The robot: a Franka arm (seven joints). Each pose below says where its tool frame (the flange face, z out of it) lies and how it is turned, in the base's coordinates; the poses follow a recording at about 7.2 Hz.
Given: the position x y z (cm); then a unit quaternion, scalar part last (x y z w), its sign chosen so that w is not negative.
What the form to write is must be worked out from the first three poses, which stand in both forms.
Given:
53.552 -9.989 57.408 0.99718 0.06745 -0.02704 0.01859
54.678 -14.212 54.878 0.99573 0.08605 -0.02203 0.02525
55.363 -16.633 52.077 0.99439 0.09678 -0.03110 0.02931
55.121 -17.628 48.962 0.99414 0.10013 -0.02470 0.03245
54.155 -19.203 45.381 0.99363 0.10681 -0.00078 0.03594
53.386 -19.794 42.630 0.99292 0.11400 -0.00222 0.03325
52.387 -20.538 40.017 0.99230 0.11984 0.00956 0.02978
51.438 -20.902 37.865 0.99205 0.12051 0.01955 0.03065
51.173 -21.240 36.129 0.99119 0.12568 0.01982 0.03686
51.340 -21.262 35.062 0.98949 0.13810 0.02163 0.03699
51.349 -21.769 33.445 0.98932 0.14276 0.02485 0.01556
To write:
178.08 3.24 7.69 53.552 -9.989 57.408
177.33 2.76 9.81 54.678 -14.212 54.878
177.00 3.87 11.02 55.363 -16.633 52.077
176.58 3.19 11.41 55.121 -17.628 48.962
175.91 0.53 12.25 54.155 -19.203 45.381
176.24 0.69 13.08 53.386 -19.794 42.630
176.48 -0.68 13.79 52.387 -20.538 40.017
176.24 -1.80 13.91 51.438 -20.902 37.865
175.52 -1.72 14.52 51.173 -21.240 36.129
175.46 -1.87 15.96 51.340 -21.262 35.062
177.83 -2.56 16.47 51.349 -21.769 33.445

